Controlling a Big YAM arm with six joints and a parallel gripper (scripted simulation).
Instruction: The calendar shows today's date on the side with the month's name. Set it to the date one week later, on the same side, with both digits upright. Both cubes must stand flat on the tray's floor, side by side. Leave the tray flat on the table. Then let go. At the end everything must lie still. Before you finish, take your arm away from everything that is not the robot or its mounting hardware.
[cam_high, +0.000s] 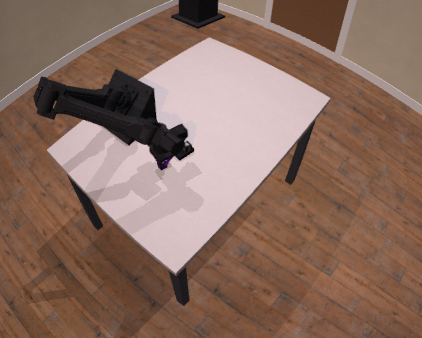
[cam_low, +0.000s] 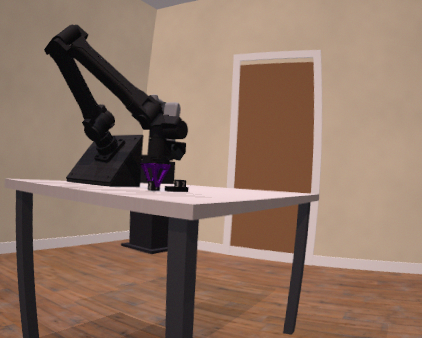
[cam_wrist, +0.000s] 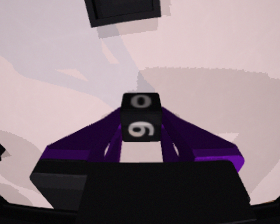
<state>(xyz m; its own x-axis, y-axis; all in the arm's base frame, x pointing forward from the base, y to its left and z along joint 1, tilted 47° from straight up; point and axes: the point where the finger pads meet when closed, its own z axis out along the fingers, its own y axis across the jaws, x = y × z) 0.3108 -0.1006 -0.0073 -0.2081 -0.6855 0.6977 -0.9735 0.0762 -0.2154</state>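
My gripper is now 1 cm above the black date cube. From my hand the other things lie so: black tray (1 cm ahead, 11 cm to the left, 1 cm below).
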